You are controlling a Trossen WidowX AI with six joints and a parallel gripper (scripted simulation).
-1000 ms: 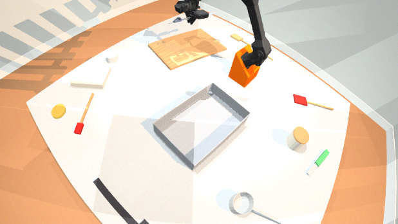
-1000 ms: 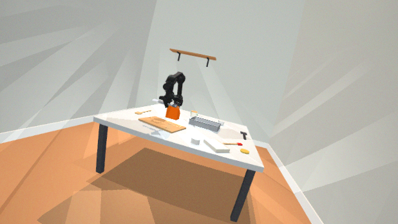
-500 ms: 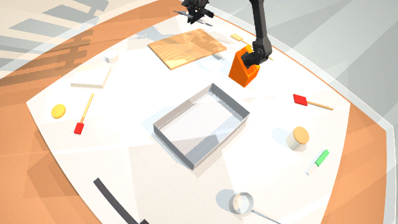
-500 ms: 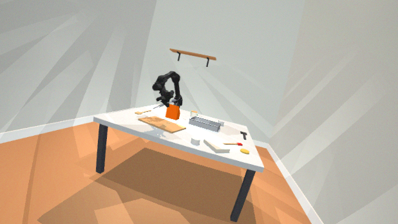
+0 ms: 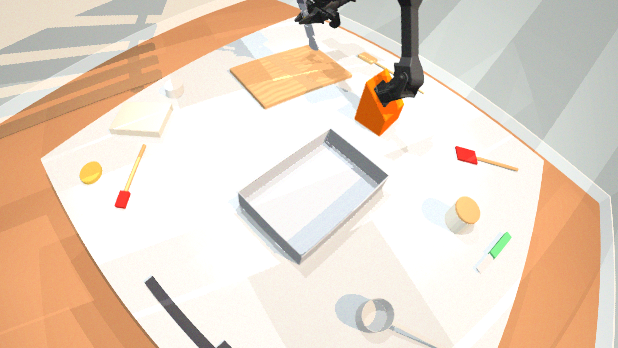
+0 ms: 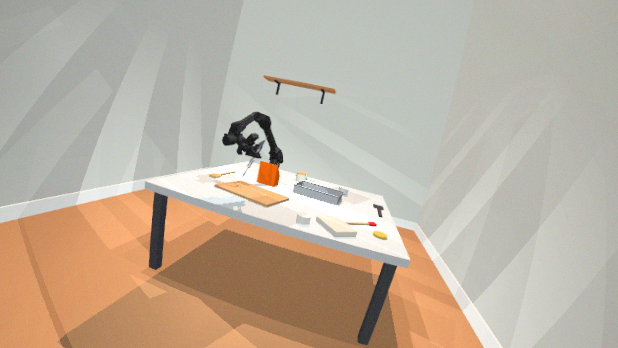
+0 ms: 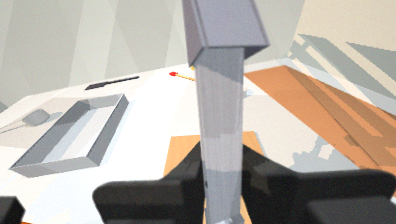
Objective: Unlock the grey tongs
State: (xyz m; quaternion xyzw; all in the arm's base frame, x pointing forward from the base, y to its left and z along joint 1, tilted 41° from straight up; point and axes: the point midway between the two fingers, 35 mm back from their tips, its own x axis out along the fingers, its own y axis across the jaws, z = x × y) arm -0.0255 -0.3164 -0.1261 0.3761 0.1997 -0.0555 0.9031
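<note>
Right now my gripper tip is 20 cm above the wooden board and 1 cm past it. Round my gripper tip: grey roasting tin (36 cm to the left, 33 cm ahead, 18 cm below); white block (49 cm ahead, 20 cm below, 19 cm to the right); tan-topped cylinder (70 cm to the left, 18 cm below, 14 cm ahead).
</note>
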